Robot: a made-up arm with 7 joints. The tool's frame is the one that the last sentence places. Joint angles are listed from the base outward.
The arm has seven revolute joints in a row. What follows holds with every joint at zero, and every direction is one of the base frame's.
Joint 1 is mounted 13 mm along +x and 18 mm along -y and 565 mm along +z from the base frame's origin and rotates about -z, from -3.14 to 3.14 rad.
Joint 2 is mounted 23 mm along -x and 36 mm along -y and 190 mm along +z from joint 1 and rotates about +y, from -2.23 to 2.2 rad.
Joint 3 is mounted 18 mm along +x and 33 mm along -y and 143 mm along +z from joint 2 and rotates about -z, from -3.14 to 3.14 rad.
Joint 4 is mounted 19 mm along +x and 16 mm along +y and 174 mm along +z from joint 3 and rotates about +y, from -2.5 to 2.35 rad.
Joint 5 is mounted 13 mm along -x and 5 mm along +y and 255 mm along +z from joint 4 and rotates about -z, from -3.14 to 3.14 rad.
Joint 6 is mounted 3 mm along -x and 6 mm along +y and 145 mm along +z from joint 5 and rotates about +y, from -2.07 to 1.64 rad.
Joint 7 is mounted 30 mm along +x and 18 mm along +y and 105 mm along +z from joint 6 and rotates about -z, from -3.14 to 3.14 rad.
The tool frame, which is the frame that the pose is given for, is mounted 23 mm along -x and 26 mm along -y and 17 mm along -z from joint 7; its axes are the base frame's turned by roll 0.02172, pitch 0.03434 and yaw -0.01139 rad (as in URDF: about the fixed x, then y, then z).
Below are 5 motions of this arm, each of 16 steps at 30 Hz.
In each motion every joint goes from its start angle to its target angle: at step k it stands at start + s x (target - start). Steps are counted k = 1, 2, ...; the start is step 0. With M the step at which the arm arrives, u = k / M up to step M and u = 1 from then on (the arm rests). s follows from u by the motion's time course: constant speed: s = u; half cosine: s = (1 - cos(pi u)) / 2; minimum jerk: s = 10 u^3 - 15 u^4 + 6 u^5.
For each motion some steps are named. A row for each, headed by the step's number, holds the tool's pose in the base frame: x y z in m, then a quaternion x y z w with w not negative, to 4 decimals.
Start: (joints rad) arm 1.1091 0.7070 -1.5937 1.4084 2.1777 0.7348 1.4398
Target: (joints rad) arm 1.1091 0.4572 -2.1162 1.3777 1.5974 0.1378 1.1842
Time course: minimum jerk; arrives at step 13
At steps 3, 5, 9, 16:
3: 0.4959 -0.0623 1.0428 -0.6447 0.2048 -0.7357 0.0341
5: 0.4688 0.0031 1.0896 -0.6330 0.1762 -0.7351 0.1673
9: 0.3468 0.1649 1.1912 -0.5788 0.0675 -0.6469 0.4918
16: 0.2936 0.2102 1.2159 -0.5557 0.0261 -0.5911 0.5841

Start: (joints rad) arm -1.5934 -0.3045 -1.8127 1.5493 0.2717 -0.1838 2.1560
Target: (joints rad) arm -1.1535 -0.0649 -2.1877 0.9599 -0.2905 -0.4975 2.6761
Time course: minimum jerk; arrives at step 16
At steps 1, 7, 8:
1: -0.3878 -0.3169 1.0111 -0.0123 -0.6537 0.2839 0.7014
7: -0.3927 -0.3160 1.1438 -0.0315 -0.5102 0.3581 0.7813
8: -0.3878 -0.3083 1.1870 -0.0411 -0.4597 0.3736 0.8046

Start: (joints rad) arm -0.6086 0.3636 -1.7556 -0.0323 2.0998 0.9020 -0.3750
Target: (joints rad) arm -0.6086 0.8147 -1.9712 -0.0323 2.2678 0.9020 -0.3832
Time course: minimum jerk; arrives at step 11
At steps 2, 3, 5, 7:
2: 0.3444 0.0726 1.4294 -0.0105 0.6135 0.2180 0.7589
3: 0.3655 0.0872 1.4156 -0.0158 0.6279 0.2134 0.7483
5: 0.4337 0.1345 1.3613 -0.0331 0.6753 0.1974 0.7099
7: 0.5039 0.1832 1.2864 -0.0517 0.7263 0.1780 0.6619

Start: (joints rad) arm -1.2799 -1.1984 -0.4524 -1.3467 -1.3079 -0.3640 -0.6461
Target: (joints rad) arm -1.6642 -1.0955 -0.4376 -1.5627 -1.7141 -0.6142 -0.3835
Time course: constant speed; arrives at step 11
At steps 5, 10, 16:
5: 0.2224 -0.5739 0.5400 0.1504 0.8657 -0.1648 0.4481
10: 0.3206 -0.4970 0.5490 0.0863 0.8474 -0.1094 0.5123
16: 0.3374 -0.4799 0.5511 0.0749 0.8426 -0.0992 0.5240

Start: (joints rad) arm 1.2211 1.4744 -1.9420 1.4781 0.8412 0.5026 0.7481
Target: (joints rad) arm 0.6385 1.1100 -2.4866 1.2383 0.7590 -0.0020 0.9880
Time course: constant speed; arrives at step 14
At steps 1, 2, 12, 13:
1: 0.4816 -0.1453 0.9871 -0.2625 0.6541 0.1350 0.6964
2: 0.4783 -0.1302 1.0168 -0.2689 0.6246 0.1321 0.7212
12: 0.3475 -0.0117 1.2774 -0.2321 0.2990 0.1919 0.9055
13: 0.3276 -0.0071 1.2979 -0.2179 0.2676 0.2062 0.9156

